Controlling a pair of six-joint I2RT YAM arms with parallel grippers.
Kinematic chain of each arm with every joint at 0, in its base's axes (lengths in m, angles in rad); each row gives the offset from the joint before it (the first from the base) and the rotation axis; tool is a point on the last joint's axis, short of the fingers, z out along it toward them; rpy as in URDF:
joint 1: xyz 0 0 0.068 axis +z
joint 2: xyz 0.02 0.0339 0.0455 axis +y
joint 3: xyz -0.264 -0.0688 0 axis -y
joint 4: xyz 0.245 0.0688 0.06 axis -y
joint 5: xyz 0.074 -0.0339 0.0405 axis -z
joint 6: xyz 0.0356 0 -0.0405 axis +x
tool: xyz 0 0 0 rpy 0 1.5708 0
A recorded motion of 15 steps. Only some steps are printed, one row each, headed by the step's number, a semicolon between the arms.
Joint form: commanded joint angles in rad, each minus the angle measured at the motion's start. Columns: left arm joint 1, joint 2, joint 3, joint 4, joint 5, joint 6; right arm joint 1, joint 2, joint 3, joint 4, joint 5, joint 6.
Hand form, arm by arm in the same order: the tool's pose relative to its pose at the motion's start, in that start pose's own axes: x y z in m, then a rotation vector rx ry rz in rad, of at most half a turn. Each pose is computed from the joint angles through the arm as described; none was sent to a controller.
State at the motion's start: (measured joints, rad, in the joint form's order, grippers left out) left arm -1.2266 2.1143 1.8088 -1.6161 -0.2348 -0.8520; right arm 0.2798 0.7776 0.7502 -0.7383 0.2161 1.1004
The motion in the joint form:
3: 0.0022 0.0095 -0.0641 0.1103 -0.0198 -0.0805; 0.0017 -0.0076 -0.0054 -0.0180 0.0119 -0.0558
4: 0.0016 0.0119 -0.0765 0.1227 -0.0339 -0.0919; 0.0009 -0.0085 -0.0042 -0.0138 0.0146 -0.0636
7: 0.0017 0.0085 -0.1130 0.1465 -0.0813 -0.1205; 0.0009 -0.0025 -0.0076 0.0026 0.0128 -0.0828
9: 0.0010 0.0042 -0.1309 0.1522 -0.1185 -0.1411; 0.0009 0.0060 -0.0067 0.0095 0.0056 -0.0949
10: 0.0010 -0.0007 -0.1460 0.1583 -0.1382 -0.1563; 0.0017 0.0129 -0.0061 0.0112 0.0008 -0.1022
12: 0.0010 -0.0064 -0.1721 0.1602 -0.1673 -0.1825; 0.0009 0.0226 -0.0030 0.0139 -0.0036 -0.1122
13: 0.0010 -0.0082 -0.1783 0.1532 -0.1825 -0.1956; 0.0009 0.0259 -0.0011 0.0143 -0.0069 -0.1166
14: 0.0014 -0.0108 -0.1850 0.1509 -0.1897 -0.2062; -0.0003 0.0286 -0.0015 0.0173 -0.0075 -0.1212
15: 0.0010 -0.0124 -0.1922 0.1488 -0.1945 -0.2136; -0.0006 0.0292 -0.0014 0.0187 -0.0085 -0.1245
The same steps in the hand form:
3: -0.0051 -0.0101 0.0181 0.0154 -0.0369 -0.0914; 0.0013 -0.0032 -0.0005 0.0184 -0.0021 -0.0604
4: -0.0054 -0.0113 0.0217 0.0049 -0.0466 -0.1019; 0.0007 -0.0026 -0.0009 0.0147 -0.0078 -0.0663
7: -0.0050 -0.0111 0.0295 -0.0307 -0.0784 -0.1288; 0.0007 -0.0015 0.0010 0.0080 -0.0095 -0.0840
9: -0.0043 -0.0098 0.0324 -0.0586 -0.1040 -0.1468; 0.0007 -0.0003 0.0026 0.0050 -0.0028 -0.0962
10: -0.0036 -0.0087 0.0345 -0.0728 -0.1179 -0.1608; 0.0010 0.0004 0.0039 0.0062 0.0040 -0.1050
12: -0.0017 -0.0067 0.0391 -0.1026 -0.1321 -0.1812; 0.0008 0.0016 0.0053 0.0076 0.0094 -0.1153
13: -0.0009 -0.0053 0.0399 -0.1194 -0.1388 -0.1905; 0.0007 0.0021 0.0056 0.0068 0.0127 -0.1199
14: -0.0002 -0.0043 0.0408 -0.1278 -0.1417 -0.1993; 0.0006 0.0023 0.0063 0.0071 0.0126 -0.1237
15: 0.0007 -0.0037 0.0420 -0.1360 -0.1421 -0.2037; 0.0005 0.0025 0.0064 0.0060 0.0129 -0.1266

